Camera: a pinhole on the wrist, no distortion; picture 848 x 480 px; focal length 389.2 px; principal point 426.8 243.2 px. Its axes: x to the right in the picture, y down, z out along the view. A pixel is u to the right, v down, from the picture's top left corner.
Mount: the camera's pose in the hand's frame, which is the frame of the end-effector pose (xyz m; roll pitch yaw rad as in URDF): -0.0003 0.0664 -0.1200 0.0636 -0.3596 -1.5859
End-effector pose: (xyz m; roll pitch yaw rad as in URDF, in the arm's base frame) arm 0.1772 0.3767 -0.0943 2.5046 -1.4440 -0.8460
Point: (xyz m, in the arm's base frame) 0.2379 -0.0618 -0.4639
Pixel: 660 37
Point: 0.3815 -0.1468 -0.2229
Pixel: 749 227
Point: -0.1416 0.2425 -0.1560
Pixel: 230 170
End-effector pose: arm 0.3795 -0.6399 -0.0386 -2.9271 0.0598 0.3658
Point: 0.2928 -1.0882 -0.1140
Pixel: outside the picture
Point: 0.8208 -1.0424 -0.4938
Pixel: 183 460
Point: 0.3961 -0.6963 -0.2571
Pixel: 524 278
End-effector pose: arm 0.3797 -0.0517 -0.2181 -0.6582 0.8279 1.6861
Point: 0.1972 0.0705 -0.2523
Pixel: 550 446
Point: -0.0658 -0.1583 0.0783
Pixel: 431 93
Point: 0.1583 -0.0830 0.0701
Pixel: 578 53
